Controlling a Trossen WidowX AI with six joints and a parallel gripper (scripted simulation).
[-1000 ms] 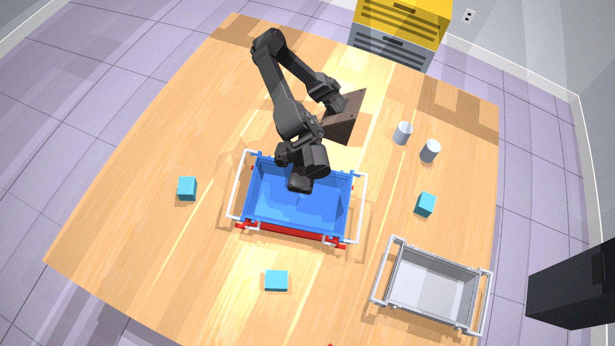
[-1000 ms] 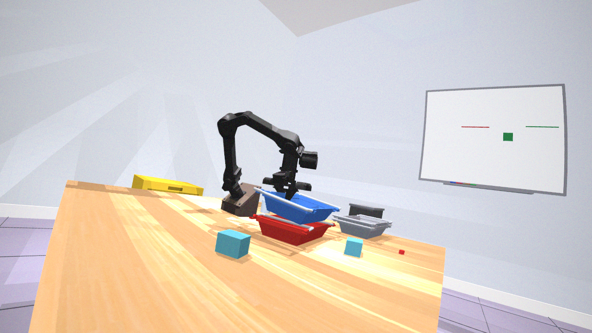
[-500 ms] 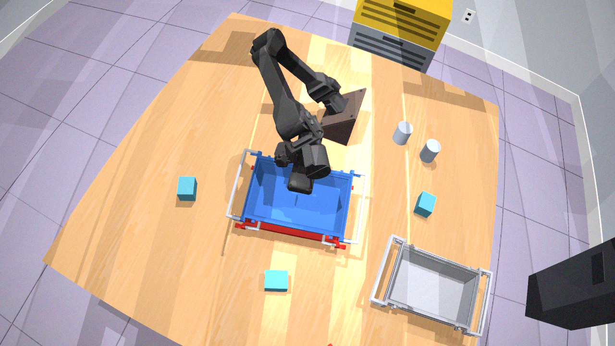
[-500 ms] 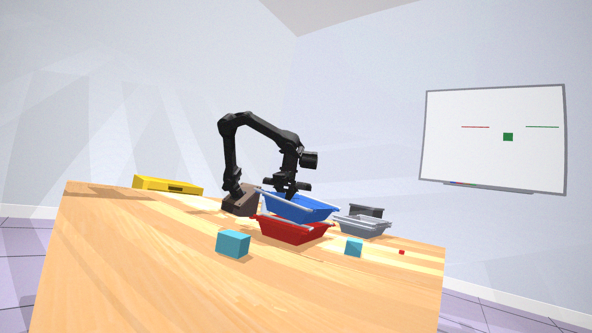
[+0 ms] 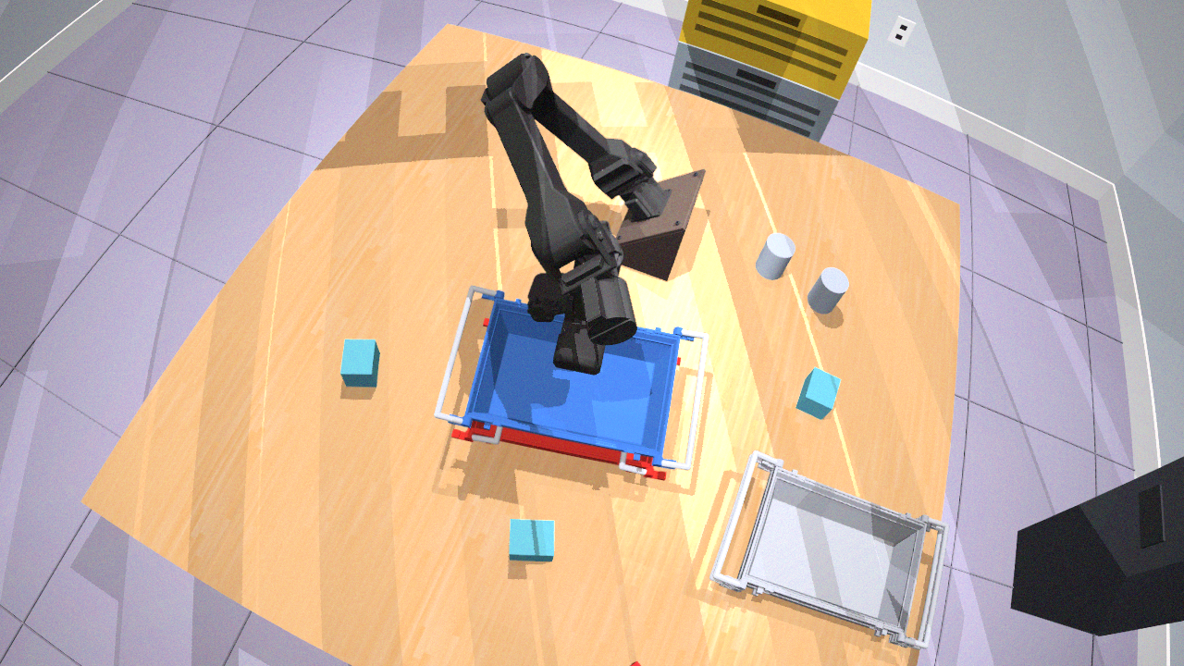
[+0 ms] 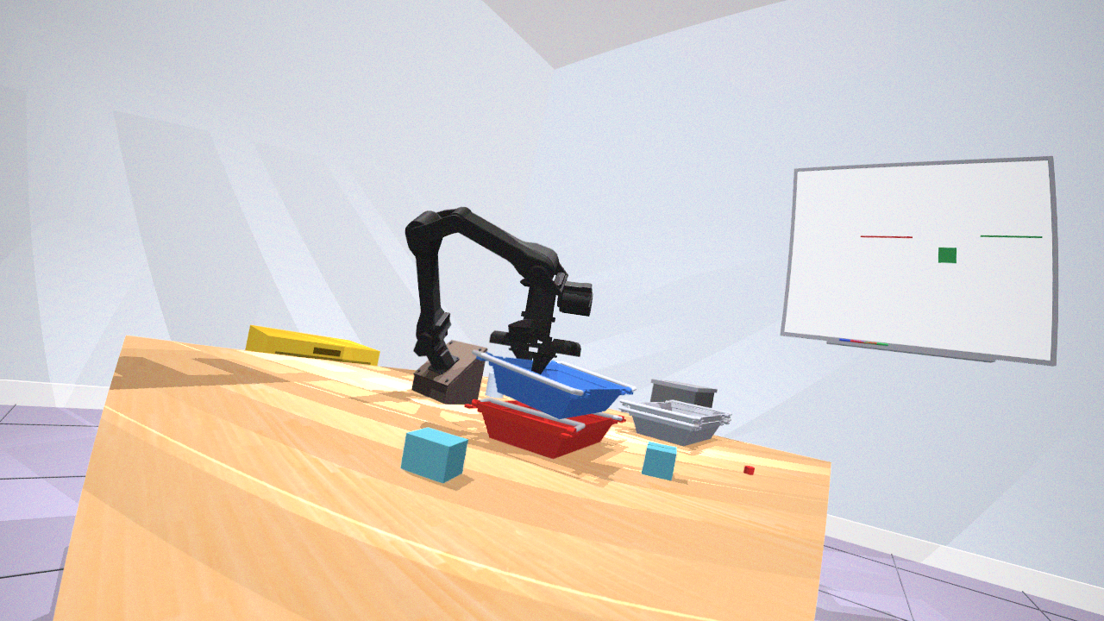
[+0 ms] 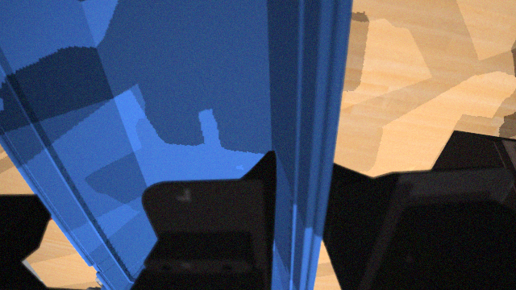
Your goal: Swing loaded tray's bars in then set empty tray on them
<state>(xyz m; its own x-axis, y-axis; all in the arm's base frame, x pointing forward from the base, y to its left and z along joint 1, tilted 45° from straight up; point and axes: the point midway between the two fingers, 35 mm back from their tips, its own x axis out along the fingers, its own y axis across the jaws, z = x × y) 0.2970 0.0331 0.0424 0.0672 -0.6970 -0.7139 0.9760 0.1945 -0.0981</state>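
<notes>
The blue tray lies 80 mm ahead of my gripper tip, 20 mm to the left of it and 20 mm above it.
</notes>
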